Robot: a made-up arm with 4 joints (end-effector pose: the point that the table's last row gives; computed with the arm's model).
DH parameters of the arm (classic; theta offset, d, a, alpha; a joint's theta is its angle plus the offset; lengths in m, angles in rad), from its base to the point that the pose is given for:
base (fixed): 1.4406 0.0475 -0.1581 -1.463
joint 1: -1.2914 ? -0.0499 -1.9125
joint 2: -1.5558 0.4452 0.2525 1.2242
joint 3: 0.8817 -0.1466 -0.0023 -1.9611
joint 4: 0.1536 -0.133 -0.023 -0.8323
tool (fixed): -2.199 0.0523 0 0
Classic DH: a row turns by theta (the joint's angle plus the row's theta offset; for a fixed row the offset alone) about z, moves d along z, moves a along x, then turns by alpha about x.
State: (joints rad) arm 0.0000 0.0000 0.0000 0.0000
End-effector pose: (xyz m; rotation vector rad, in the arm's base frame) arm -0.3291 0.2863 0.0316 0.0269 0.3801 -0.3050
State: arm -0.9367 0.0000 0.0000 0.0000
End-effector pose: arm -0.3078 0.1640 0.3736 0.9677 0.3729 -0.2041
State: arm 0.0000 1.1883 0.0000 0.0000
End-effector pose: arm -0.0343 0.2136 0.2405 0.4430 1.4684 -0.5537
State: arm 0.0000 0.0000 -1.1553 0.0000
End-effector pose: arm -0.2242 0.2321 0.0287 -0.1800 0.2827 0.8338
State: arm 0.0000 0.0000 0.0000 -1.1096
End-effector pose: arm -0.3420 0.3312 0.0399 -0.8432 -0.0211 -0.8867
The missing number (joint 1, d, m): 0.1712
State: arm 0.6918 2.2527 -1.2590 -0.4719
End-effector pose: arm 0.1118 -0.0221 -0.1241 0.5849 1.4328 -0.4144
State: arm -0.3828 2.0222 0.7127 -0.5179
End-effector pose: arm 0.2612 0.0543 0.2574 -0.3315 2.6040 -0.4734
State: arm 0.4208 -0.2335 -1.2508 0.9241
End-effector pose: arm -0.2404 0.1649 -0.1855 -0.3134 1.2229 1.2260
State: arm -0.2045 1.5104 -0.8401 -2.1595
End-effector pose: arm 0.0386 0.1382 0.2768 -0.8467 0.5233 -0.3947
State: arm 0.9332 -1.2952 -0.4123 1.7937
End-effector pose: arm -0.2502 -0.2700 -0.3712 -0.7982 1.3757 1.0332
